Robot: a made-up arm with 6 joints. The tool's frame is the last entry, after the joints. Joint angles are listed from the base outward.
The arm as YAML. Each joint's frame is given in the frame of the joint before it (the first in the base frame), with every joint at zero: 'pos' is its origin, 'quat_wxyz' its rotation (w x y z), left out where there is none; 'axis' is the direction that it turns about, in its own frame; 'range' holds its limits. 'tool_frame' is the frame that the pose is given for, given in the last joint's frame.
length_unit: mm
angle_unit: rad
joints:
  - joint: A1
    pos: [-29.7, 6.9, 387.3]
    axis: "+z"
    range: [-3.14, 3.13]
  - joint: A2
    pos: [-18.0, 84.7, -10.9]
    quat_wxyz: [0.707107, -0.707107, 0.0, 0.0]
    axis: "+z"
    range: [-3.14, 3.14]
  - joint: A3
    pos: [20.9, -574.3, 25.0]
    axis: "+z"
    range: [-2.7, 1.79]
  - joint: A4
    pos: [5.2, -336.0, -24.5]
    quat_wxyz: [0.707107, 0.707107, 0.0, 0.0]
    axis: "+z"
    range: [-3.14, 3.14]
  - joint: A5
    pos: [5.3, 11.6, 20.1]
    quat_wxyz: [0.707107, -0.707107, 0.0, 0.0]
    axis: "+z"
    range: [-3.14, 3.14]
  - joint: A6
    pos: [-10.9, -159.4, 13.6]
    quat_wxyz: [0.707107, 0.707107, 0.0, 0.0]
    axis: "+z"
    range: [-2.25, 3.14]
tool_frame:
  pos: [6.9, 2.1, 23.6]
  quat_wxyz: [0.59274, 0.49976, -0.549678, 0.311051]
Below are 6 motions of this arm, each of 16 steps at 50 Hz.
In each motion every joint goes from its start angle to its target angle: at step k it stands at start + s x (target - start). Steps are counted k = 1, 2, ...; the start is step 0. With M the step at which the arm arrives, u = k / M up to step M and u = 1 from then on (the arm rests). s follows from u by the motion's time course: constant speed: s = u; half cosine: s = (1 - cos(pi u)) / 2; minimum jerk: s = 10 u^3 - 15 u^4 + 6 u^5.
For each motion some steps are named. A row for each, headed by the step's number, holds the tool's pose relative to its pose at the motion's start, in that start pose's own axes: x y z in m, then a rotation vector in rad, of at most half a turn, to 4 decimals.
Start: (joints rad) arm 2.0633 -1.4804 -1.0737 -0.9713 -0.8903 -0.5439
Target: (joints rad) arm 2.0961 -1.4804 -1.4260 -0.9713 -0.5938 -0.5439
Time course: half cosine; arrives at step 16
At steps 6, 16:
6: 0.0235 -0.0292 0.0292 -0.0768 -0.0280 -0.0563
16: 0.0641 -0.0890 0.1105 -0.2270 -0.1024 -0.1975

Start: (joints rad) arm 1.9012 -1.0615 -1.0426 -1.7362 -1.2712 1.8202
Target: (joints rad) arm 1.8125 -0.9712 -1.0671 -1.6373 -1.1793 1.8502
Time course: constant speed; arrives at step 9
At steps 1, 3, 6, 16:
1: 0.0059 0.0015 -0.0091 0.0150 0.0019 0.0118
3: 0.0174 0.0045 -0.0275 0.0456 0.0059 0.0349
6: 0.0334 0.0092 -0.0553 0.0928 0.0125 0.0678
16: 0.0482 0.0141 -0.0835 0.1414 0.0198 0.0988

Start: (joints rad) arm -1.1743 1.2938 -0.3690 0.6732 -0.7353 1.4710
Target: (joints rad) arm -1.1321 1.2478 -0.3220 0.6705 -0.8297 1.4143
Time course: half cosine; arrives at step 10
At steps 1, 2, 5, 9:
1: 0.0002 -0.0009 -0.0007 -0.0009 0.0015 0.0007
2: 0.0009 -0.0033 -0.0025 -0.0034 0.0057 0.0029
5: 0.0047 -0.0173 -0.0135 -0.0177 0.0297 0.0160
9: 0.0086 -0.0333 -0.0268 -0.0341 0.0572 0.0326

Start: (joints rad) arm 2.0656 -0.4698 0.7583 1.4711 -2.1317 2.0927
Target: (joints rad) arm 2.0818 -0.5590 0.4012 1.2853 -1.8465 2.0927
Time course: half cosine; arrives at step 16
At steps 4, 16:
4: 0.0132 -0.0223 0.0053 0.0759 -0.0137 0.0107
16: 0.1041 -0.1630 0.0052 0.5049 -0.0630 0.0103

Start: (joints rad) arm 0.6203 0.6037 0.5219 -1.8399 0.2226 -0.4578
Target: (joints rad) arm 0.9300 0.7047 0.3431 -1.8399 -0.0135 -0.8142
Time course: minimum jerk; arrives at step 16
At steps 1, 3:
1: -0.0001 0.0003 0.0006 -0.0001 -0.0010 0.0006
3: -0.0025 0.0069 0.0125 -0.0026 -0.0225 0.0130

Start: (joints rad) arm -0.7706 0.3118 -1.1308 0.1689 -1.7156 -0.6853
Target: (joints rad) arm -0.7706 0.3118 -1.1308 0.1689 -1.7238 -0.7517
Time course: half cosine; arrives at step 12
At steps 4, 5, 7, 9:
4: 0.0000 0.0001 0.0004 -0.0154 -0.0058 0.0027
5: 0.0000 0.0002 0.0006 -0.0229 -0.0087 0.0041
7: 0.0000 0.0003 0.0011 -0.0388 -0.0147 0.0069
9: 0.0000 0.0004 0.0014 -0.0527 -0.0200 0.0093

